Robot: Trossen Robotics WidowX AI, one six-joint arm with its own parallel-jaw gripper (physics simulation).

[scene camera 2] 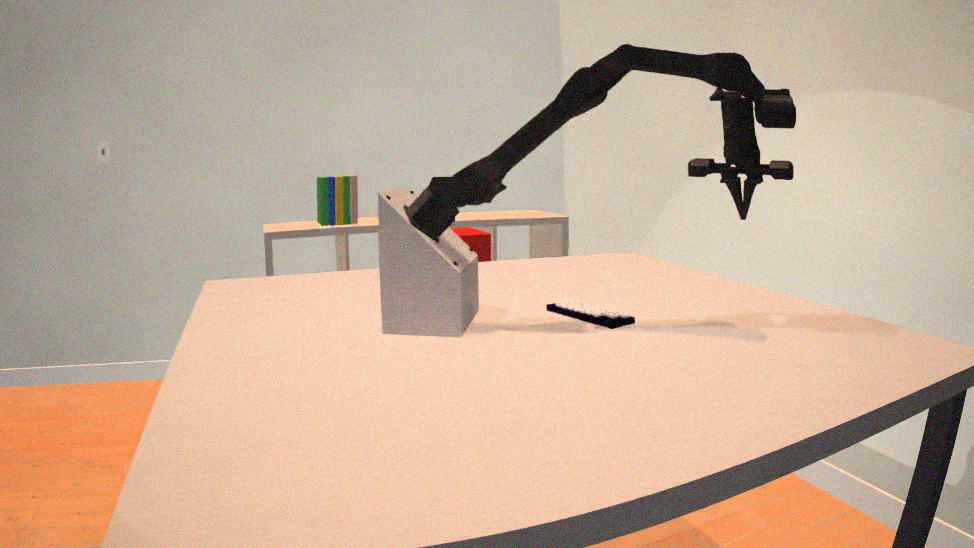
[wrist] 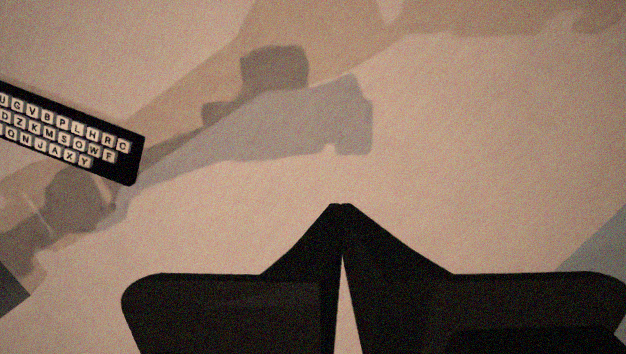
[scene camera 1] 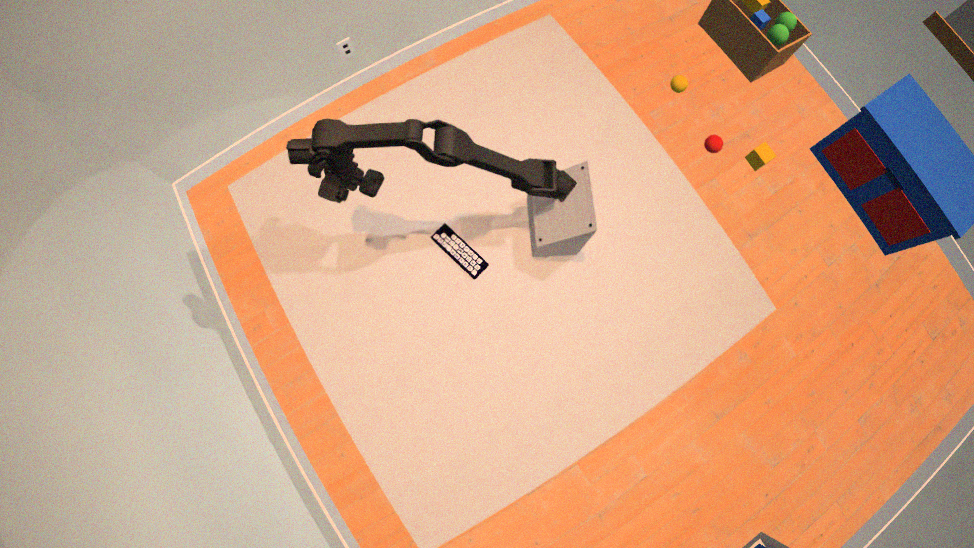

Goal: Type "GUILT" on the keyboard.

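Seen in the pictures: gripper, fingertip midpoint: [scene camera 2: 743,219] [wrist: 340,213] [scene camera 1: 352,189]; arm's base, origin of the base link: [scene camera 2: 420,224] [scene camera 1: 562,186].
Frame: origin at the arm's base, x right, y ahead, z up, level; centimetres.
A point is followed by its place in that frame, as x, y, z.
The keyboard [scene camera 1: 459,251] {12.3, 28.5, -16.3} [scene camera 2: 589,314] {15.0, 25.7, -16.7} [wrist: 65,131] {13.6, 28.8, -16.8} is small and black with pale keys and lies flat on the table. In the wrist view it is cut off by the left edge. The G key [wrist: 17,105] {8.4, 30.1, -16.3} and the L key [wrist: 77,128] {15.3, 29.8, -16.3} show there, and the U key [wrist: 3,99] {6.8, 30.3, -16.3} is partly cut off. The I and T keys do not show in that view. My gripper [scene camera 1: 355,184] {40.7, 37.2, 2.2} [scene camera 2: 743,217] {40.7, 37.2, 2.2} [wrist: 340,213] {40.7, 37.2, 2.2} is shut and empty, pointing down. It hangs high above the table, off to the side of the keyboard's R and C end, and touches nothing.
The grey base block [scene camera 1: 565,211] {-4.9, 5.2, -0.1} [scene camera 2: 422,286] {4.1, -2.3, -9.7} of the arm stands on the table [scene camera 1: 544,374] {-29.0, 39.4, -18.1} [scene camera 2: 340,436] {33.5, -32.2, -18.0}, near the keyboard. Arm shadows fall across the table around the keyboard. A shelf unit [scene camera 2: 544,216] with books [scene camera 2: 337,200] stands behind. A blue piece of furniture [scene camera 1: 919,143] stands beyond the table.
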